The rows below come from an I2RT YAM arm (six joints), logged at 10 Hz.
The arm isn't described. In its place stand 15 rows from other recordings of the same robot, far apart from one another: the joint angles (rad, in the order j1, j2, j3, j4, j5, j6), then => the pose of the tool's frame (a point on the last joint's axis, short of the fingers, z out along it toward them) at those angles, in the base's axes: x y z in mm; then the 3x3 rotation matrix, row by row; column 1 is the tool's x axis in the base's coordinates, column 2 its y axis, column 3 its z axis.
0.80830 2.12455 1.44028 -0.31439 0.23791 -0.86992 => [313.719 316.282 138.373], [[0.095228 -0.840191 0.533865], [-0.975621 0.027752 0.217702], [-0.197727 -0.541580 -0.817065]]
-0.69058 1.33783 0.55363 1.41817 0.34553 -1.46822 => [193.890 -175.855 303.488], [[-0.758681 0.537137 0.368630], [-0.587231 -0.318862 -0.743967], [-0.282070 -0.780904 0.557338]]
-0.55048 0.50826 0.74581 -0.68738 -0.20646 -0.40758 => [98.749 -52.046 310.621], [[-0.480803 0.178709 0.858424], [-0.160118 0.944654 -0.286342], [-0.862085 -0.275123 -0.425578]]
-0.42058 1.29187 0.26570 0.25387 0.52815 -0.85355 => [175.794 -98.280 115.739], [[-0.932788 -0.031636 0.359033], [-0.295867 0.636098 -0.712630], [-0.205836 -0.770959 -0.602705]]
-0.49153 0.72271 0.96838 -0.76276 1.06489 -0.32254 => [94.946 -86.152 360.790], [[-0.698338 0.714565 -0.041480], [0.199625 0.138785 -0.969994], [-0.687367 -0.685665 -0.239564]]
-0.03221 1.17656 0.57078 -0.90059 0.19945 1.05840 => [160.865 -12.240 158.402], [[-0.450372 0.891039 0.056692], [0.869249 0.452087 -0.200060], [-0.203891 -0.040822 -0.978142]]
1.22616 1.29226 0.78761 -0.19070 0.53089 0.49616 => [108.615 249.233 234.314], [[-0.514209 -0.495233 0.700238], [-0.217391 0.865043 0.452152], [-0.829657 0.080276 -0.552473]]
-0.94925 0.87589 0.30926 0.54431 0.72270 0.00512 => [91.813 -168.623 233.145], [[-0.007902 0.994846 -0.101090], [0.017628 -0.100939 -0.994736], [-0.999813 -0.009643 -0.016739]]
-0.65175 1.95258 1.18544 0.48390 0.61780 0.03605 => [333.560 -280.434 202.848], [[-0.188282 0.944018 0.270888], [0.180608 0.304399 -0.935266], [-0.965366 -0.127169 -0.227810]]
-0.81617 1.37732 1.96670 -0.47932 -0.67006 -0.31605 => [181.086 -160.313 569.827], [[0.025462 0.164212 0.986096], [-0.382709 0.912870 -0.142136], [-0.923518 -0.373768 0.086089]]
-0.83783 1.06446 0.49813 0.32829 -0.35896 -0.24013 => [166.669 -166.440 238.249], [[-0.264403 0.416472 0.869852], [-0.039111 0.896578 -0.441156], [-0.963619 -0.150663 -0.220769]]
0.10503 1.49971 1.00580 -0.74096 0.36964 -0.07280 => [280.550 16.642 212.313], [[-0.937920 -0.047665 0.343561], [-0.167072 0.930116 -0.327064], [-0.303962 -0.364160 -0.880338]]
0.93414 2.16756 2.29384 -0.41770 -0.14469 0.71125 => [298.165 411.909 390.867], [[-0.702403 -0.553466 0.447555], [0.136527 0.512346 0.847857], [-0.698564 0.656640 -0.284310]]
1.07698 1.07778 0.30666 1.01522 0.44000 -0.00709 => [115.555 182.677 244.008], [[0.118812 -0.599928 0.791183], [0.207183 0.794266 0.571154], [-0.971061 0.096060 0.218663]]
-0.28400 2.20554 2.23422 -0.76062 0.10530 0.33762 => [479.983 -144.000 319.966], [[-0.488165 0.546238 0.680676], [0.485644 0.818033 -0.308174], [-0.725152 0.180126 -0.664612]]
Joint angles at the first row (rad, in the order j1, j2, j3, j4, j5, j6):
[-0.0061, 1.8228, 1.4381, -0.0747, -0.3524, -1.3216]
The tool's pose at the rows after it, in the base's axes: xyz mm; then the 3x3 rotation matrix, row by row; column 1 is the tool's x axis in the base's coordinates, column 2 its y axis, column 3 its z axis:
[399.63 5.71 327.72], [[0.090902 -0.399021 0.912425], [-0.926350 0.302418 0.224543], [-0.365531 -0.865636 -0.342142]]
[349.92 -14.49 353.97], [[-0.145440 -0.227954 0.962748], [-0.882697 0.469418 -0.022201], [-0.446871 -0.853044 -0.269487]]
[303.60 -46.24 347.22], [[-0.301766 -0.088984 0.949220], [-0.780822 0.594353 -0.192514], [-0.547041 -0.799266 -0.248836]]
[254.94 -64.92 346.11], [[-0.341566 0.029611 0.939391], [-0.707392 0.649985 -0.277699], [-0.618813 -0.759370 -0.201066]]
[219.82 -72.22 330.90], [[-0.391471 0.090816 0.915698], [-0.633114 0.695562 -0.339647], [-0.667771 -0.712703 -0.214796]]
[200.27 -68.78 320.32], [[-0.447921 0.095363 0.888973], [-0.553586 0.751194 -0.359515], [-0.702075 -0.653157 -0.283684]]
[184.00 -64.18 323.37], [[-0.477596 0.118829 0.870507], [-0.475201 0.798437 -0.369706], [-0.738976 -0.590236 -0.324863]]
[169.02 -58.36 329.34], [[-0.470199 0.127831 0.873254], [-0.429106 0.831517 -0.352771], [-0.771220 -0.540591 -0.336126]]
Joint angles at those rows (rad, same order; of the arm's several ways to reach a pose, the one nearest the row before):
[-0.0062, 1.6689, 1.3878, -0.0782, -0.2323, -1.2575]
[-0.0434, 1.4666, 1.2560, -0.0622, -0.0196, -1.0937]
[-0.1450, 1.2979, 1.0847, -0.0386, 0.0534, -0.9569]
[-0.2435, 1.1163, 0.9454, -0.0317, 0.0430, -0.8782]
[-0.3108, 0.9805, 0.8262, -0.0624, 0.0434, -0.8084]
[-0.3205, 0.9023, 0.7844, -0.1703, 0.0611, -0.7312]
[-0.3218, 0.8404, 0.7953, -0.2867, 0.0754, -0.6480]
[-0.3206, 0.7808, 0.8091, -0.3718, 0.0596, -0.5901]

